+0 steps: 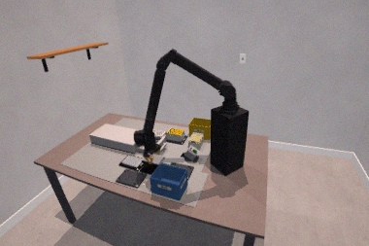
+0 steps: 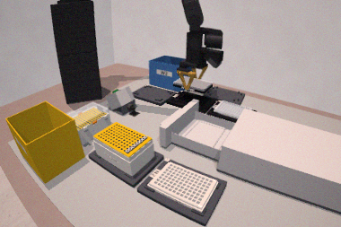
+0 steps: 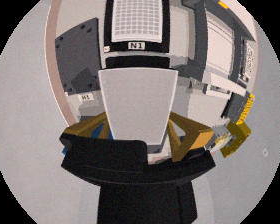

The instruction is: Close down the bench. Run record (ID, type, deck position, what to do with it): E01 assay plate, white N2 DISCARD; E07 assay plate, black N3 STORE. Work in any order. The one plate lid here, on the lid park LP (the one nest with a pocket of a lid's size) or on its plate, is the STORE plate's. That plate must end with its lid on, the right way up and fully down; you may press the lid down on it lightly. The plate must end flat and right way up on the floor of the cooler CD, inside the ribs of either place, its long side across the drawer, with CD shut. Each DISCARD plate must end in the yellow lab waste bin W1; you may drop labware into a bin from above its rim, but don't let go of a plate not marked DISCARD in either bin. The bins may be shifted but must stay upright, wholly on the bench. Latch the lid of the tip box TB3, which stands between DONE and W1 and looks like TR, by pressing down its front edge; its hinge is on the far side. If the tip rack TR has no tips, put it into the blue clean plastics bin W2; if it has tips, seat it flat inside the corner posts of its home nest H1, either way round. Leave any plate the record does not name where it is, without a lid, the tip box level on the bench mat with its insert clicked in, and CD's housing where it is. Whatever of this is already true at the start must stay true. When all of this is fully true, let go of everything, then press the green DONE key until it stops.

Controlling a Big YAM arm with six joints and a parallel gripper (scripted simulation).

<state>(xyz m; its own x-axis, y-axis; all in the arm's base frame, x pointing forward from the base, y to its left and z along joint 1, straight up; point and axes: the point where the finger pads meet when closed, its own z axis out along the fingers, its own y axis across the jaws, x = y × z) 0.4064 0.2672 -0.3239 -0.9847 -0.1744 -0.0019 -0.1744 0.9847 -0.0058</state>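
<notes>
Right now the cooler drawer is 20 cm ahead of my hand, 16 cm to the right of it and 6 cm below it. Round my hand: black slab (7 cm below); plate lid (right at my hand); black plate (right at my hand).
</notes>
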